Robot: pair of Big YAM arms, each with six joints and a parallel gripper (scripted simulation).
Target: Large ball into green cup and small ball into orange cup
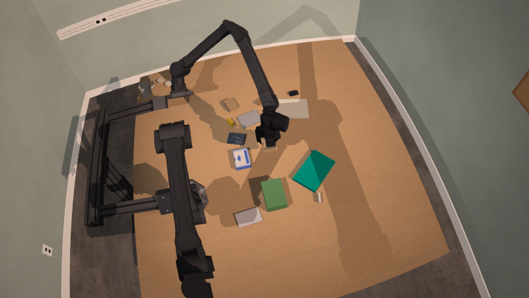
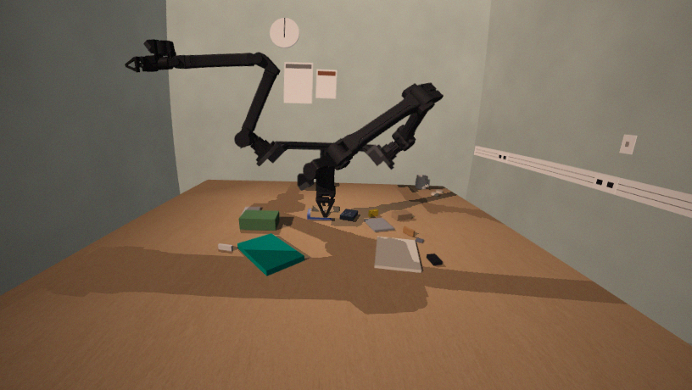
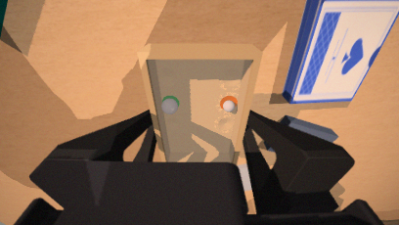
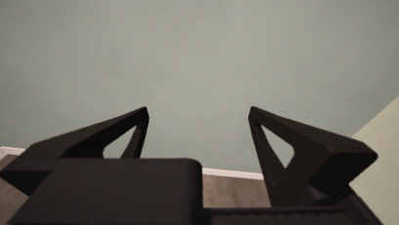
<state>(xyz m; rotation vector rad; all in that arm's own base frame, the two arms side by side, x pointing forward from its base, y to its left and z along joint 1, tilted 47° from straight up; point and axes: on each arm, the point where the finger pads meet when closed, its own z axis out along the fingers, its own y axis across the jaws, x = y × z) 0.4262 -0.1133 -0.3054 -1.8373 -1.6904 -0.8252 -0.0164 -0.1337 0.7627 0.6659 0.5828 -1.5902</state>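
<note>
The covered wooden puzzle lies 10 mm below my left hand. Also, from my left hand: grey pad 50 mm behind, 230 mm to the left, 80 mm below; blue-and-white box 150 mm behind, 20 mm to the right, 70 mm below; navy block 150 mm behind, 110 mm to the left, 70 mm below.
</note>
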